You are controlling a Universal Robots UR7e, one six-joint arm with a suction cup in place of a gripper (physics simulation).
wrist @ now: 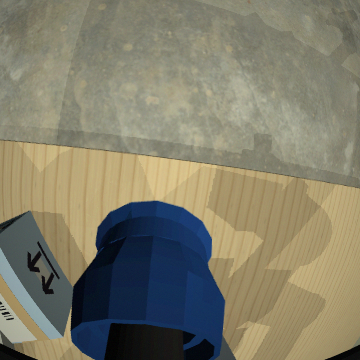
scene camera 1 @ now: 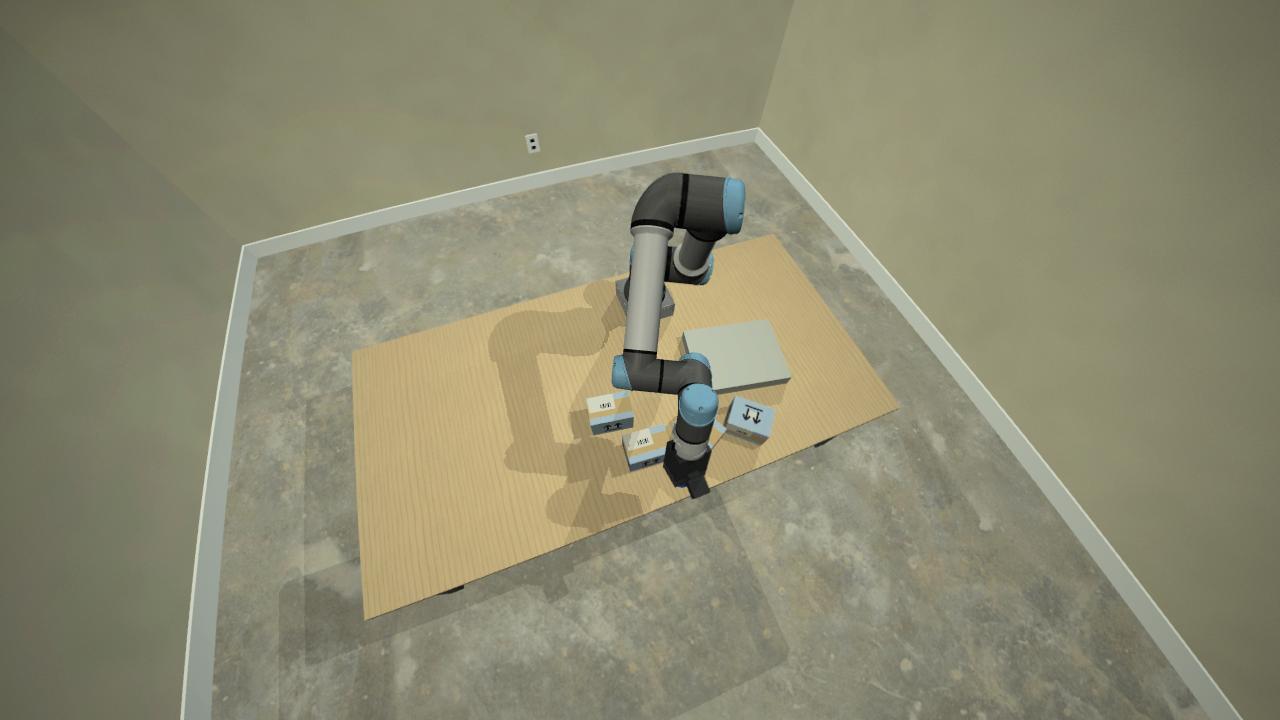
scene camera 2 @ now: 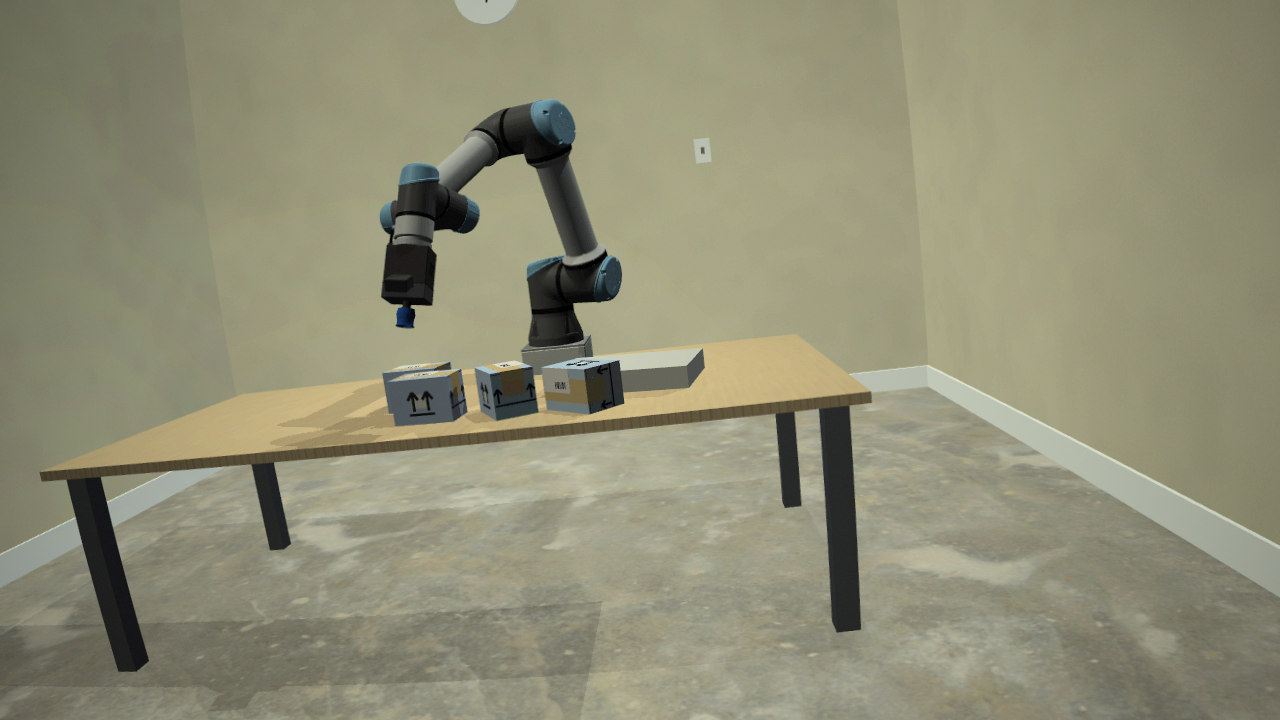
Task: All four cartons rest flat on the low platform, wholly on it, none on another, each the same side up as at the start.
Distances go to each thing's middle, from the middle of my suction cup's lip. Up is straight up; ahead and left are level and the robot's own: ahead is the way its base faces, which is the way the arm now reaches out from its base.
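Scene:
You'd find the low grey platform [scene camera 1: 742, 356] 39 cm to the left of my suction cup, 34 cm behind it and 20 cm below it.

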